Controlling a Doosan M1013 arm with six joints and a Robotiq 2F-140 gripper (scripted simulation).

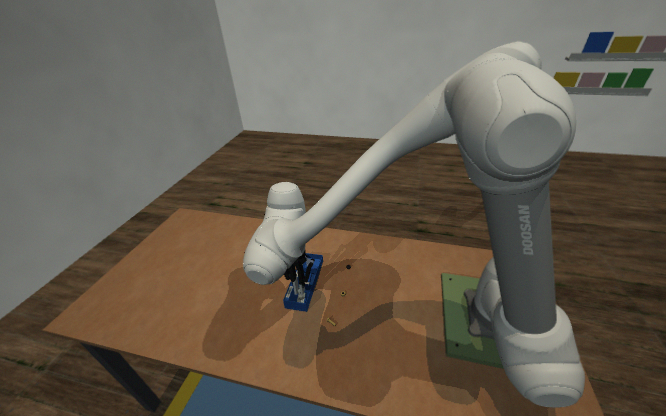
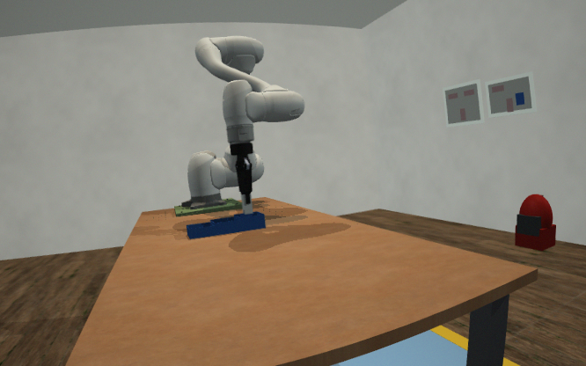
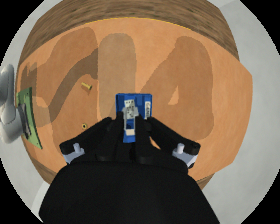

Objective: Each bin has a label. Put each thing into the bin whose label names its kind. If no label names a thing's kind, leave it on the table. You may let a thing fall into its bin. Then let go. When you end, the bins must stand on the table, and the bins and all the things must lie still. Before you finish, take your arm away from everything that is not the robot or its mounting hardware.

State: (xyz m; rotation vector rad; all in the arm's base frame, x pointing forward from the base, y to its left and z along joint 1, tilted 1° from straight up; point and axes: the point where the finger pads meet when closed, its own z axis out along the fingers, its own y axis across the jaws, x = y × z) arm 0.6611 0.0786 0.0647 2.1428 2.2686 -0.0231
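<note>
Now: hand 7 cm above the white flat part. From my hand the other things lie so: brass bolt 13 cm behind, 6 cm to the left, 8 cm below; long blue bin 1 cm ahead, 8 cm to the right, 6 cm below; brass nut 14 cm behind, 6 cm to the right, 8 cm below.
</note>
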